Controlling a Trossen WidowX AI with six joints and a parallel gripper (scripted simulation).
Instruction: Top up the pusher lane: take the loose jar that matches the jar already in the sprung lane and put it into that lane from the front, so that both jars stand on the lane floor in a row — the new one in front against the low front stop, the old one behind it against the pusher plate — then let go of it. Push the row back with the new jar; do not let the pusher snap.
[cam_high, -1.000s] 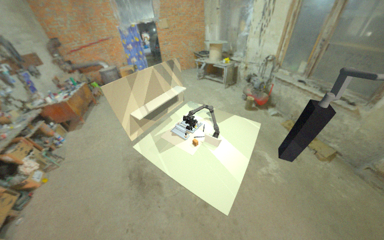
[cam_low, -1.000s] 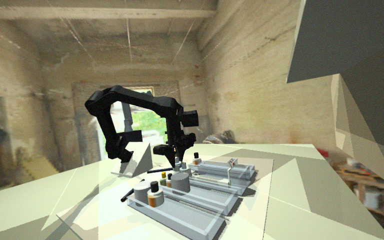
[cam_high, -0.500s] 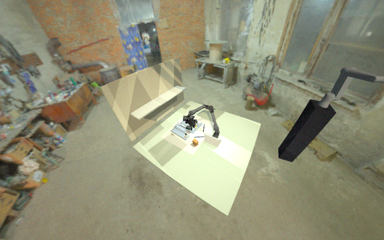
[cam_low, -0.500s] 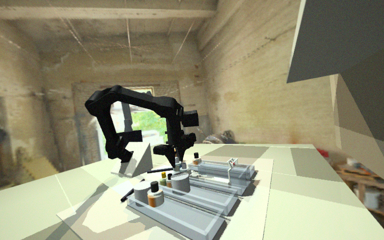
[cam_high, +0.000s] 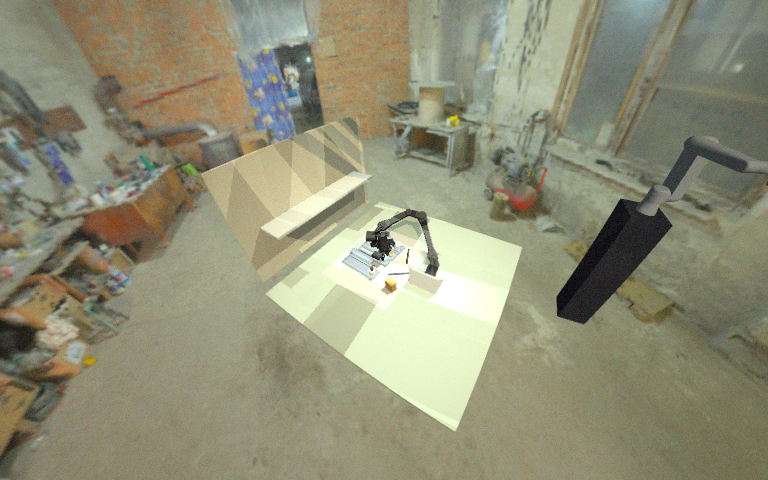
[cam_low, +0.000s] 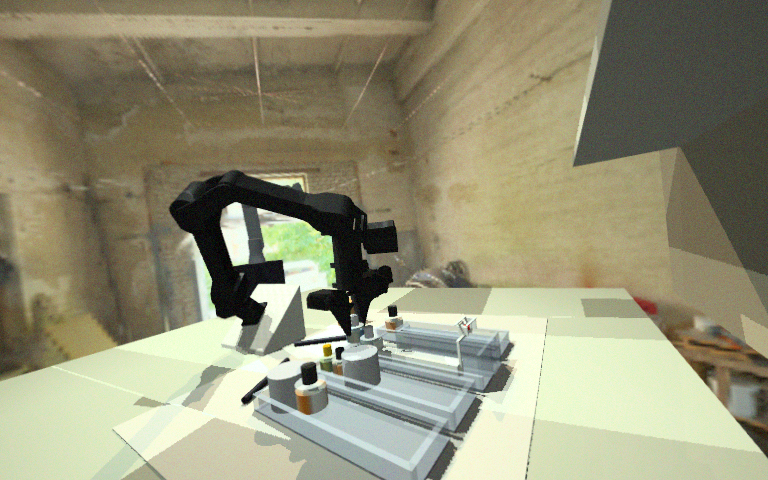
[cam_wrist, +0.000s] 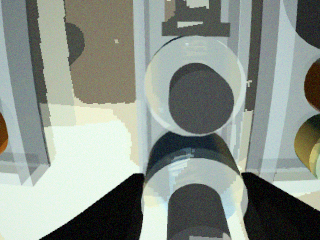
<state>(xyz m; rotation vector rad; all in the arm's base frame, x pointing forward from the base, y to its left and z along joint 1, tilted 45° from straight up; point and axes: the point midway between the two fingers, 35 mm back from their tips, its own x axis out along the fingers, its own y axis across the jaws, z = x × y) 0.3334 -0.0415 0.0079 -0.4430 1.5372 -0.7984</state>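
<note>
Now: the sprung lane 150 mm ahead of my gripper tip and 30 mm below it. From my gripper tip the other things lie so: pusher plate 150 mm ahead.
</note>
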